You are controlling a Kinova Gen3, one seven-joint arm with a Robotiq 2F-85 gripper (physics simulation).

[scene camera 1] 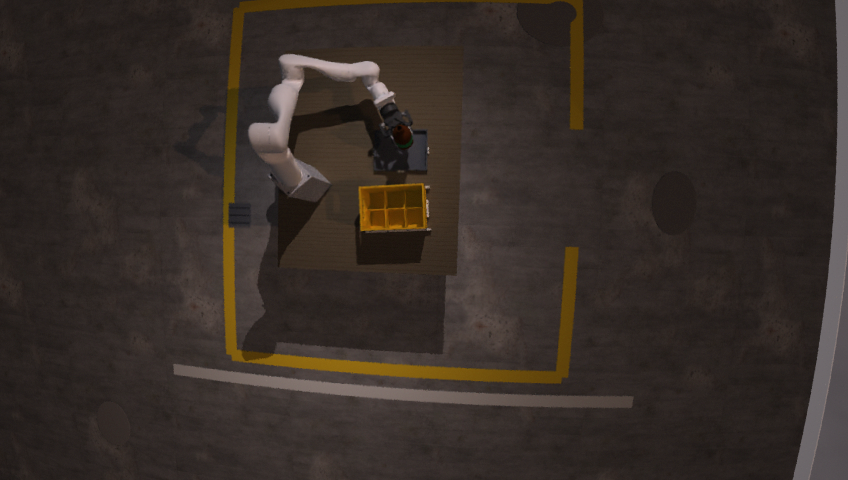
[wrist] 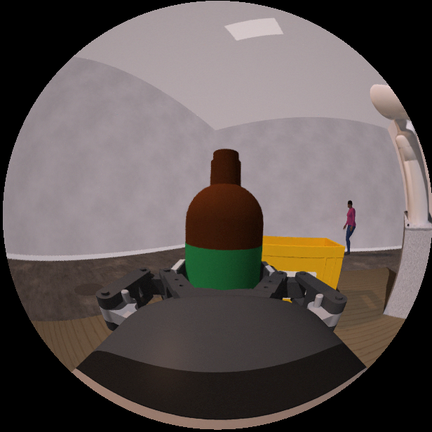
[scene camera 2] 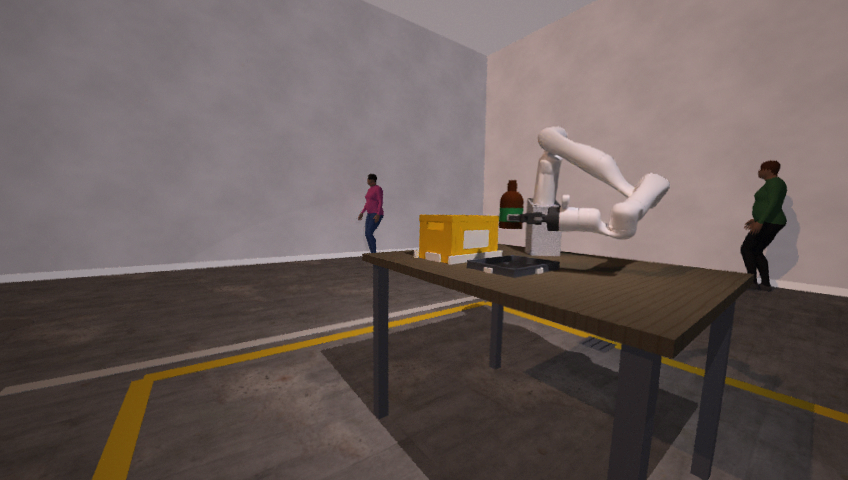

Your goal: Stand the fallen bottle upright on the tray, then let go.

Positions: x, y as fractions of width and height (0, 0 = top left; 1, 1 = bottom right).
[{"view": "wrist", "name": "my gripper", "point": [0.52, 0.62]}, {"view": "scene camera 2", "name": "brown bottle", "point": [0.60, 0.42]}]
